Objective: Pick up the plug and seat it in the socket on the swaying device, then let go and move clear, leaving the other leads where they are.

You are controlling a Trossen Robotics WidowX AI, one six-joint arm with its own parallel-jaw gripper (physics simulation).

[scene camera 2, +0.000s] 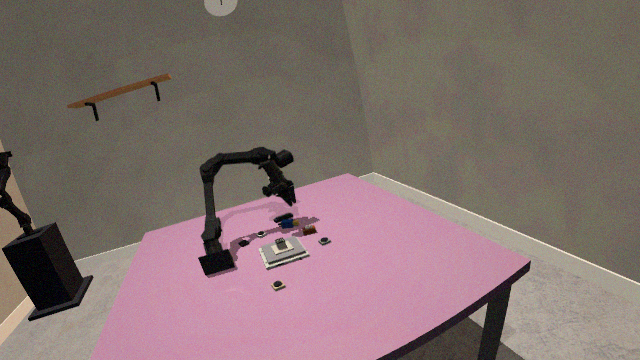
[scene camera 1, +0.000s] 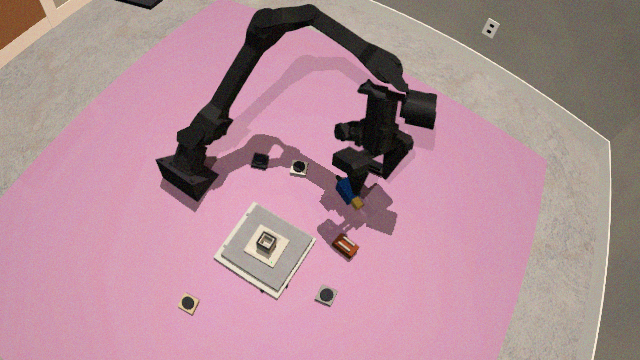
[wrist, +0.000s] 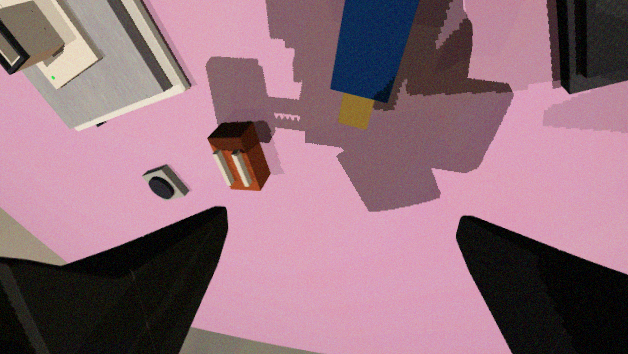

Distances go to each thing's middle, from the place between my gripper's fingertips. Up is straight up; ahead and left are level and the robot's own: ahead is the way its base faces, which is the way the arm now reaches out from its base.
Labels:
My hand is 8 cm above the blue plug (wrist: 370, 47), 4 cm past it and 1 cm to the right of it. Round my hand: device (scene camera 1: 266, 250): 19 cm to the right, 14 cm behind, 7 cm below; orange-brown lead (wrist: 237, 150): 11 cm to the right, 8 cm below, 1 cm ahead; grey piece (wrist: 162, 180): 22 cm to the right, 9 cm below, 2 cm ahead.

